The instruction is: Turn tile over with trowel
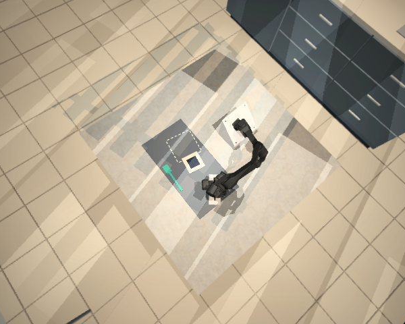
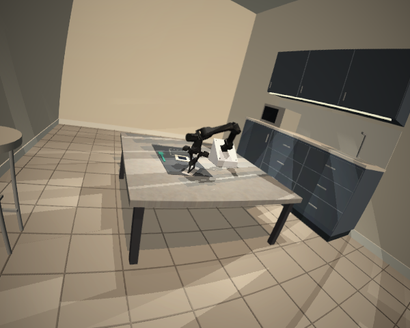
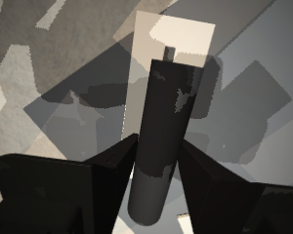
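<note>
My gripper tip is 2 cm past the trowel, 2 cm to the left of it and 3 cm above it. Also, from my gripper tip: tile: 4 cm behind, 23 cm to the right, 6 cm below; then teal flat tool: 12 cm ahead, 28 cm to the right, 6 cm below; then grey mat: 1 cm behind, 23 cm to the right, 8 cm below.
</note>
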